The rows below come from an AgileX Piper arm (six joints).
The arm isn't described. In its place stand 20 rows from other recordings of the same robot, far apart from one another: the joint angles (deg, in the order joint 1, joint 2, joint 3, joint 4, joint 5, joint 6), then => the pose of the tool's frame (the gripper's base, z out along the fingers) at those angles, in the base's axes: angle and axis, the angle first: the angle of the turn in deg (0 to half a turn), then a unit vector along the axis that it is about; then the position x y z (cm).
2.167 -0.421 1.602 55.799 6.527 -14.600 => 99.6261, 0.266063, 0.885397, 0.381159, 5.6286, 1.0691, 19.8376
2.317 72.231 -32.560 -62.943 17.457 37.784 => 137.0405, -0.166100, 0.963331, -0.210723, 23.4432, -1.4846, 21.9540
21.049 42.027 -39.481 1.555 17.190 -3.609 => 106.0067, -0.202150, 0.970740, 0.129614, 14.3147, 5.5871, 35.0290
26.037 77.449 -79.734 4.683 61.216 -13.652 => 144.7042, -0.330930, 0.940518, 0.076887, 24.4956, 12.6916, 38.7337
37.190 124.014 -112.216 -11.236 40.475 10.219 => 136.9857, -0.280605, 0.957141, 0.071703, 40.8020, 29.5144, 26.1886
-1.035 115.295 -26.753 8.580 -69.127 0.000 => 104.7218, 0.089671, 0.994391, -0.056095, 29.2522, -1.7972, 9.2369
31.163 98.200 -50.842 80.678 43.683 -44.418 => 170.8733, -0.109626, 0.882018, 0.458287, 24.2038, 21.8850, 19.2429
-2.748 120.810 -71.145 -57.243 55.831 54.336 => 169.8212, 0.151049, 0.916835, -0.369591, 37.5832, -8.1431, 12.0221
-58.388 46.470 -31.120 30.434 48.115 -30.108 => 138.7502, 0.362120, 0.932009, -0.015088, 9.9140, -9.5603, 26.2521
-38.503 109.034 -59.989 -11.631 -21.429 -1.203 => 118.4402, 0.198912, 0.949745, -0.241697, 32.3183, -24.8534, 18.3340
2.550 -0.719 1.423 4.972 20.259 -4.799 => 105.9618, -0.034722, 0.998919, 0.030910, 5.2843, 0.5087, 17.3846
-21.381 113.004 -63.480 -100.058 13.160 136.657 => 131.2589, 0.525248, 0.849186, -0.054740, 37.0430, -16.6936, 14.8129
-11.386 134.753 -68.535 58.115 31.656 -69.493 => 163.6905, -0.058073, 0.977596, 0.202321, 38.1914, -3.5544, 0.7126
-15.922 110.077 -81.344 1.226 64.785 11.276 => 178.4777, 0.239422, 0.970872, 0.009207, 36.0093, -10.0893, 20.3221
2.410 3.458 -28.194 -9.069 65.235 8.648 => 124.9795, 0.058225, 0.997539, -0.039058, 0.1394, -1.2977, 27.0079
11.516 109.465 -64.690 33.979 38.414 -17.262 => 167.5450, -0.034098, 0.979175, 0.200133, 34.8487, 10.3252, 15.1198
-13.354 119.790 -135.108 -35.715 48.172 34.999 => 114.7596, 0.334428, 0.910872, -0.241808, 45.5316, -14.8769, 42.6005
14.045 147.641 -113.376 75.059 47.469 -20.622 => 166.2465, 0.107055, 0.864602, 0.490920, 50.2227, 19.2427, 9.2956
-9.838 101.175 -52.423 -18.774 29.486 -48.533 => 171.2021, -0.446176, 0.880892, -0.157978, 30.9700, -6.8337, 14.9614
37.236 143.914 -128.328 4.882 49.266 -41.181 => 149.7450, -0.616931, 0.786427, 0.030481, 43.2124, 33.5799, 15.5208
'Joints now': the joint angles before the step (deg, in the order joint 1, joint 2, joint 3, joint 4, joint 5, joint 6). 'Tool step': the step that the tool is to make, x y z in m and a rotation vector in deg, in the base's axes. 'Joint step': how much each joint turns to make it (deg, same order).
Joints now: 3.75 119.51 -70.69 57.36 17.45 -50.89
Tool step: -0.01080 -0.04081 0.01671 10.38 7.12 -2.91
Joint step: -8.01 -2.60 -0.06 -0.94 14.37 5.64
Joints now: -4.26 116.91 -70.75 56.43 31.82 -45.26
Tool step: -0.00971 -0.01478 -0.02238 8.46 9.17 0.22
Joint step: -3.91 3.51 0.00 1.19 10.31 1.81
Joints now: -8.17 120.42 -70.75 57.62 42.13 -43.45
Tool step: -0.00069 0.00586 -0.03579 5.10 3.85 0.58
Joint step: 0.00 5.89 0.00 5.79 2.57 -4.38
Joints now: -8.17 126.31 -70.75 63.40 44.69 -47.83
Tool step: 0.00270 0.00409 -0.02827 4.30 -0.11 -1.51
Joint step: 0.00 5.01 -0.10 8.81 0.65 -7.10
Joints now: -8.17 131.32 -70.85 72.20 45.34 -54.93
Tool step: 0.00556 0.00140 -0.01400 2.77 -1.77 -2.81
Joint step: 0.00 2.90 -0.46 7.87 0.02 -5.51
